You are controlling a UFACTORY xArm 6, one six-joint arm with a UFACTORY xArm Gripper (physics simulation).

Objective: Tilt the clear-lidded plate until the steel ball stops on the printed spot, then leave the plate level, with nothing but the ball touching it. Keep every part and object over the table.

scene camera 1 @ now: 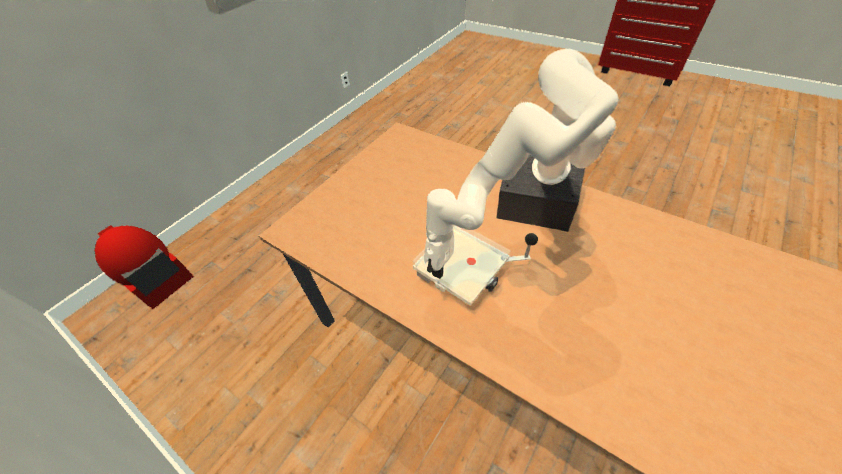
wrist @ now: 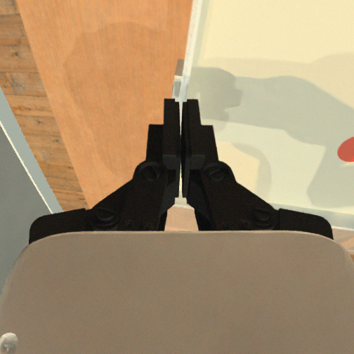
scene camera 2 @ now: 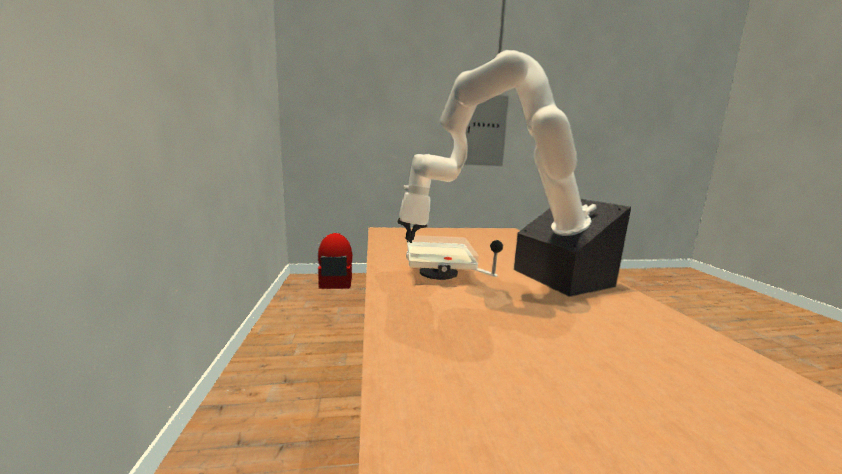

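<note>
The clear-lidded plate (scene camera 1: 471,288) (scene camera 2: 424,255) (wrist: 265,30) is cream, square and close to level; a slight tilt is hard to judge. The printed red spot (scene camera 1: 471,260) (scene camera 2: 447,258) (wrist: 347,149) shows on it. The steel ball cannot be made out in any view. My gripper (scene camera 1: 436,273) (scene camera 2: 410,240) (wrist: 179,121) is shut and empty, pointing down at the plate's edge farthest from the black-knobbed lever. Whether the fingertips touch that edge or the lid is not clear. The arm covers part of the plate in scene camera 1.
A lever with a black ball knob (scene camera 1: 530,239) (scene camera 2: 496,246) stands out from the plate's side toward the robot's black base (scene camera 1: 537,203) (scene camera 2: 545,259). A round black foot (scene camera 2: 431,273) shows below the plate. The table's long edge lies beyond the gripper side.
</note>
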